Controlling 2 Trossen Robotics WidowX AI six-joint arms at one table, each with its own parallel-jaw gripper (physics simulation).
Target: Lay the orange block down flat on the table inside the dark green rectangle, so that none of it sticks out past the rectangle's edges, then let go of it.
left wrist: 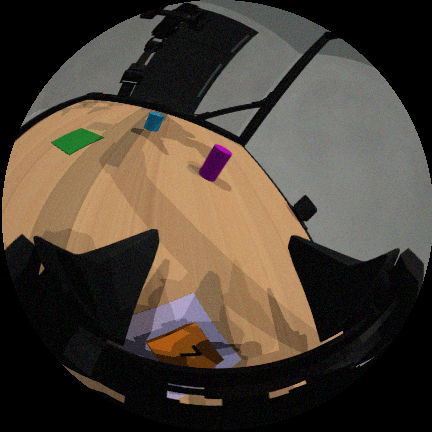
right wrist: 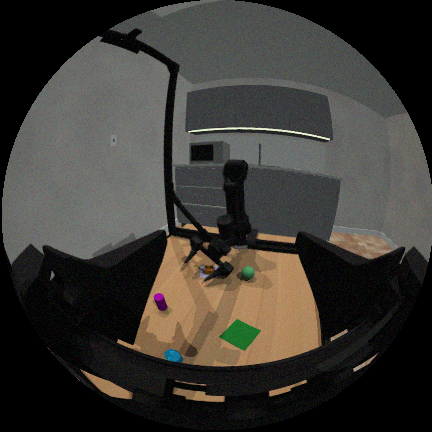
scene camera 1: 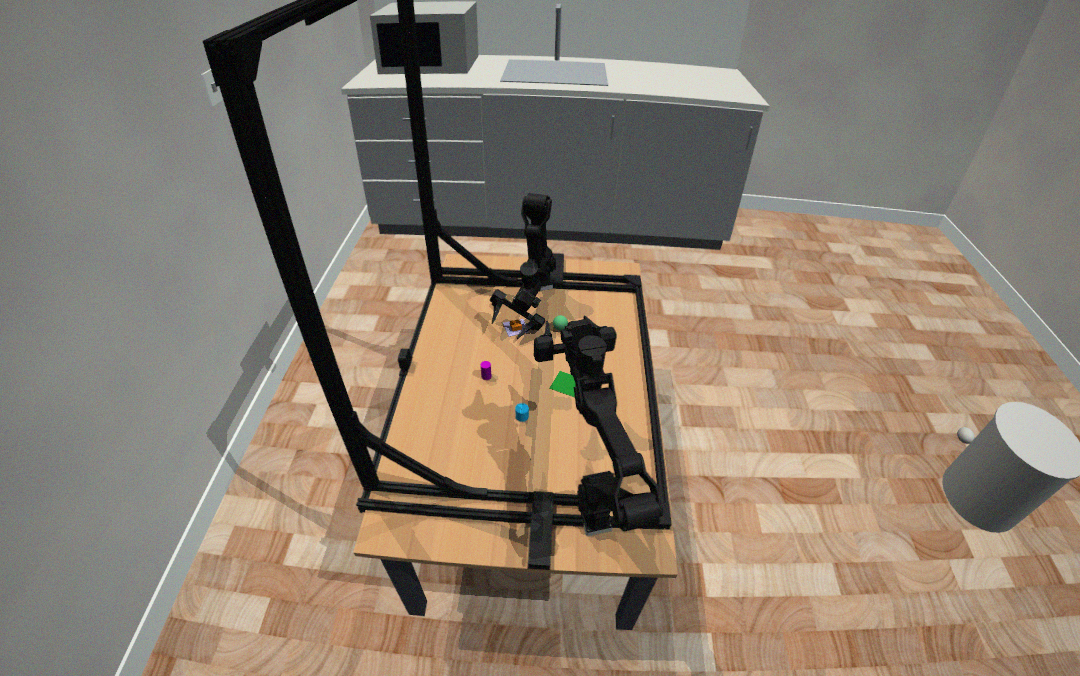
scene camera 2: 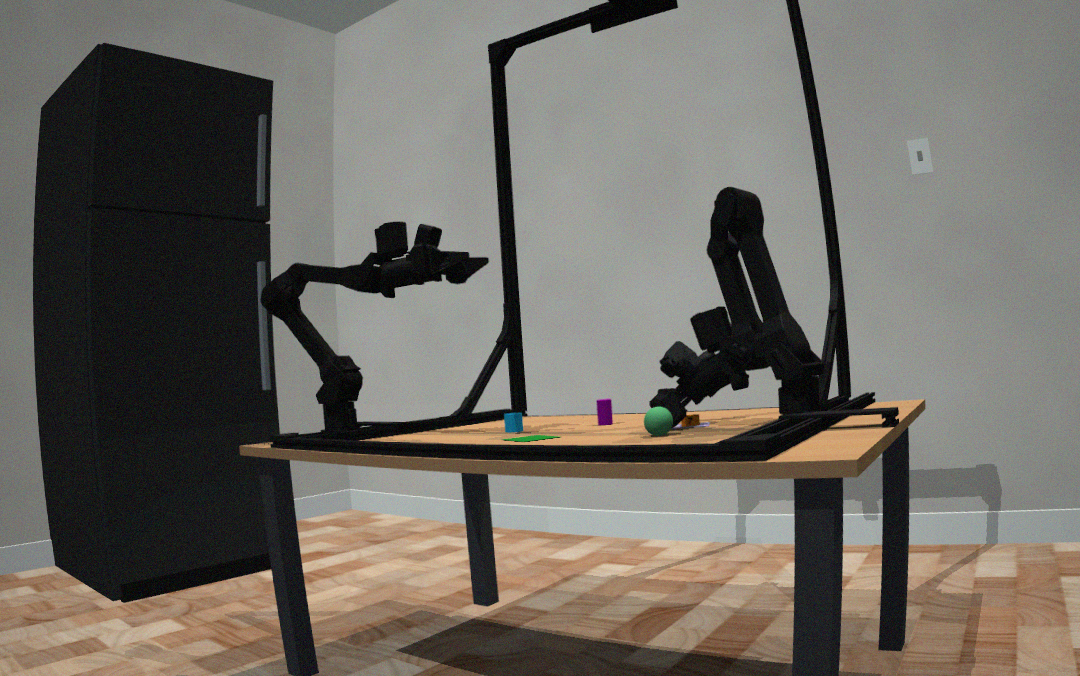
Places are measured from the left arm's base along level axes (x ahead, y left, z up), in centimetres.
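Pixels of known places: left gripper, fingertip midpoint: (left wrist: 226, 239) (right wrist: 193, 271) (scene camera 1: 504, 331); right gripper, fingertip midpoint: (right wrist: 233, 237) (scene camera 1: 565, 319) (scene camera 2: 478, 257); left arm's base at its link origin: (right wrist: 239, 241) (scene camera 1: 541, 280) (scene camera 2: 801, 414); right arm's base at its link origin: (left wrist: 122, 96) (scene camera 1: 596, 518) (scene camera 2: 340, 430).
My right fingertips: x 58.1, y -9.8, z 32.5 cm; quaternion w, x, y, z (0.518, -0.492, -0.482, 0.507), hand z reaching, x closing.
Ahead of a thing's pixels: the offset from my right fingertips to its middle. "pt": to the spot under its first point.
The orange block {dx -37.6, dy -4.3, dz -33.4 cm} (scene camera 1: 515, 325) (scene camera 2: 691, 419) (left wrist: 185, 345) (right wrist: 209, 269) rests on a lavender rectangle {pt dx -34.5, dy -6.2, dz -34.3 cm} (left wrist: 182, 305); its near side is cut off in the left wrist view. The dark green rectangle {pt dx -10.2, dy +3.8, dz -34.3 cm} (scene camera 1: 562, 383) (scene camera 2: 530, 438) (left wrist: 77, 141) (right wrist: 240, 334) bears nothing; the right arm covers part of it in scene camera 1. My left gripper (scene camera 1: 508, 328) (left wrist: 226, 239) (right wrist: 193, 271) is open and low, its fingers apart on either side of the block, holding nothing. My right gripper (scene camera 2: 475, 267) is open and empty, high above the table.
A green ball {dx -33.9, dy +9.8, dz -31.9 cm} (scene camera 1: 560, 322) (scene camera 2: 658, 420) (right wrist: 248, 272) lies close beside the left gripper. A purple cylinder {dx -18.2, dy -17.5, dz -31.8 cm} (scene camera 1: 486, 370) (scene camera 2: 604, 412) (left wrist: 215, 163) (right wrist: 160, 301) and a blue object {dx -0.8, dy -10.5, dz -32.5 cm} (scene camera 1: 522, 412) (scene camera 2: 513, 422) (left wrist: 154, 121) (right wrist: 173, 355) stand on the table. A black frame borders the table.
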